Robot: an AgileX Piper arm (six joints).
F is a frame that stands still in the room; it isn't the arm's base.
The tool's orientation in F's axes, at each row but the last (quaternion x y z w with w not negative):
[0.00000 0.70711 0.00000 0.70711]
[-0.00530 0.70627 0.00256 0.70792]
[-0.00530 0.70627 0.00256 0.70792]
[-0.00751 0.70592 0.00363 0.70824]
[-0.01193 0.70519 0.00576 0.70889]
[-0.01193 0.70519 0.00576 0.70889]
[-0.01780 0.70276 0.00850 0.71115]
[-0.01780 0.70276 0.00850 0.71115]
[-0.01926 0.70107 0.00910 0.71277]
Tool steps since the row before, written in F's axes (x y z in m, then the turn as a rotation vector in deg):
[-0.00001 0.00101 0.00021 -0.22 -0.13 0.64]
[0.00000 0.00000 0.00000 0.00 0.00 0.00]
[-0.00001 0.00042 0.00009 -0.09 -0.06 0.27]
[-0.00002 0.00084 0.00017 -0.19 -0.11 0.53]
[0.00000 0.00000 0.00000 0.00 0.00 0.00]
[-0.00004 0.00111 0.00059 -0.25 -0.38 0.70]
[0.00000 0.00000 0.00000 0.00 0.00 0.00]
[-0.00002 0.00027 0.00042 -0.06 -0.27 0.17]
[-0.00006 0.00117 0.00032 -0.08 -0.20 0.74]
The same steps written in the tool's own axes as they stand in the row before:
[-0.00021 0.00101 -0.00001 -0.64 -0.13 -0.22]
[0.00000 0.00000 0.00000 0.00 0.00 0.00]
[-0.00009 0.00042 -0.00001 -0.27 -0.06 -0.09]
[-0.00017 0.00084 -0.00001 -0.53 -0.11 -0.19]
[0.00000 0.00000 0.00000 0.00 0.00 0.00]
[-0.00060 0.00111 -0.00001 -0.70 -0.38 -0.26]
[0.00000 0.00000 0.00000 0.00 0.00 0.00]
[-0.00042 0.00026 -0.00001 -0.17 -0.27 -0.07]
[-0.00034 0.00117 -0.00001 -0.74 -0.21 -0.08]

